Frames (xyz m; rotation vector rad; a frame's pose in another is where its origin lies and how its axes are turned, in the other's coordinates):
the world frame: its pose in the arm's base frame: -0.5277 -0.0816 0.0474 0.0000 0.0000 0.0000
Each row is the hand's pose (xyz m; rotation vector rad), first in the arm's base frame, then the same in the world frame.
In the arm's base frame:
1: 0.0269 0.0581 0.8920 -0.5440 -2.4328 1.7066
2: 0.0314 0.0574 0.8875 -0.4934 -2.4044 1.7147
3: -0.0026 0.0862 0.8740 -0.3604 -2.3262 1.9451
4: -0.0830 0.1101 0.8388 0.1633 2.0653 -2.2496
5: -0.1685 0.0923 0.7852 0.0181 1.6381 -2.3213
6: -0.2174 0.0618 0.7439 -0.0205 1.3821 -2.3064
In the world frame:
1: 0.5546 0.1397 0.8446 -0.5440 -2.4328 1.7066
2: 0.5591 0.1390 0.8401 -0.4934 -2.4044 1.7147
3: 0.5251 0.1678 0.8266 -0.3604 -2.3262 1.9451
4: 0.4447 0.1917 0.7914 0.1633 2.0653 -2.2496
5: 0.3592 0.1739 0.7378 0.0181 1.6381 -2.3213
6: 0.3103 0.1434 0.6965 -0.0205 1.3821 -2.3064

